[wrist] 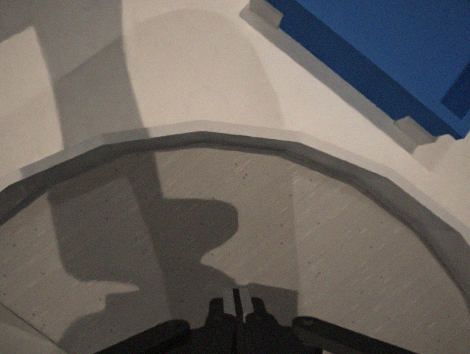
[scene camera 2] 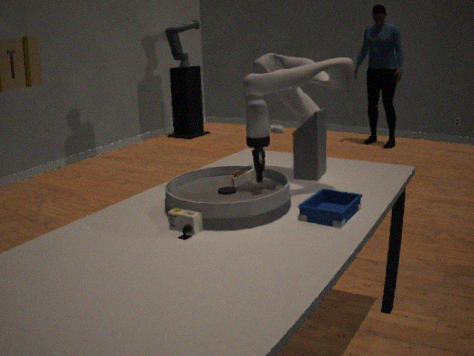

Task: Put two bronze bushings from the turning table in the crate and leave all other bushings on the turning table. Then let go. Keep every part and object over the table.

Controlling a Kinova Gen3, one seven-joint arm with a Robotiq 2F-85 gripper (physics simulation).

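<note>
The round grey turning table has a raised rim and a pale divider. Orange-bronze bushings show small behind the divider in the scene view; their number cannot be told, and no bushing shows in the wrist view. My gripper is shut with nothing between its fingertips. It points down inside the rim, on the crate's side of the divider, low over the turning surface. The blue crate stands beside the turning table; no bushing shows in the visible part of its inside.
A dark disc lies near the middle of the turning table. A small white box with a black knob stands against its front side. A grey pedestal stands behind, between turning table and crate. The white table's edge runs past the crate.
</note>
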